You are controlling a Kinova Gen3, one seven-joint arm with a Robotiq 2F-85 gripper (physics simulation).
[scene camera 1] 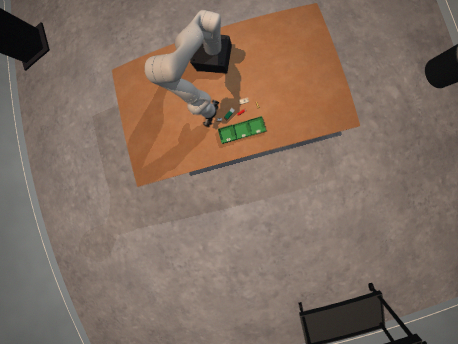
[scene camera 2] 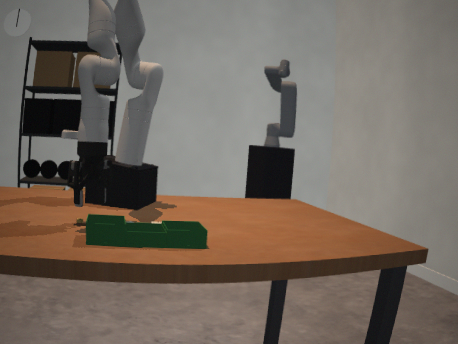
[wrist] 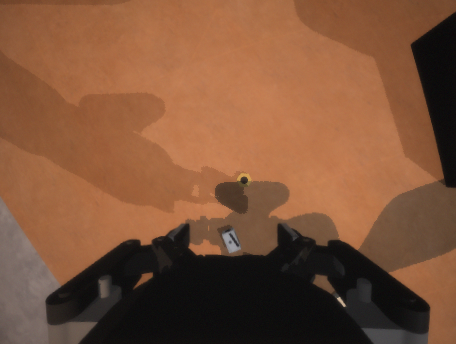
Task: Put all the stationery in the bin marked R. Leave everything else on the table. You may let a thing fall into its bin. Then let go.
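Frame: origin at the arm's base, x ahead, y up, z right, level; metres.
Where they show: gripper, fingertip midpoint: point(scene camera 2: 90, 204) point(wrist: 233, 233); arm's base, link origin: point(scene camera 1: 212, 47) point(scene camera 2: 128, 162).
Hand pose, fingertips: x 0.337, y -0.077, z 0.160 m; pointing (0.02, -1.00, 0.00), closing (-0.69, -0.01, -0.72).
Things, the pixels of their top centre, and the offset from my fingertips. "spot": a spot on its surface instead. Level surfaces: height alone.
- small grey metal sharpener, top centre: point(wrist: 231, 241) point(scene camera 1: 219, 119) dz -0.016, dx +0.021, dy -0.042 m
- dark green block with a pale end, top centre: point(scene camera 1: 229, 113) dz -0.081, dx +0.017, dy -0.041 m
- small red thing, top centre: point(scene camera 1: 241, 111) dz -0.145, dx +0.039, dy -0.039 m
- white thing, top centre: point(scene camera 1: 244, 100) dz -0.185, dx -0.014, dy -0.046 m
- thin yellow thing, top centre: point(scene camera 1: 257, 104) dz -0.243, dx +0.039, dy -0.040 m
- green three-compartment bin row, surface spot: point(scene camera 2: 145, 240) spot: dz -0.096, dx +0.175, dy -0.038 m
- yellow ring-like nut with a dark centre, top centre: point(wrist: 244, 180) dz +0.023, dx -0.043, dy -0.045 m
- wooden table, surface height: dy -0.053 m
My gripper point(scene camera 1: 211, 114) point(scene camera 2: 92, 198) point(wrist: 233, 233) is open and empty, with its fingertips above the table. A small grey metal sharpener point(scene camera 1: 219, 119) point(wrist: 230, 240) lies on the table; in the wrist view it shows between and below the fingers. A dark green block with a pale end point(scene camera 1: 229, 114) lies right of the sharpener. A small red thing point(scene camera 1: 241, 112), a white thing point(scene camera 1: 244, 101) and a thin yellow thing point(scene camera 1: 257, 105) lie farther right. The green three-compartment bin row point(scene camera 1: 235, 132) point(scene camera 2: 145, 240) stands in front; its labels are too small to read.
A yellow ring-like nut with a dark centre point(wrist: 244, 180) lies on the table near the sharpener. The robot's black base block point(scene camera 1: 211, 61) point(scene camera 2: 134, 186) stands at the back of the wooden table point(scene camera 1: 300, 75) point(scene camera 2: 310, 235).
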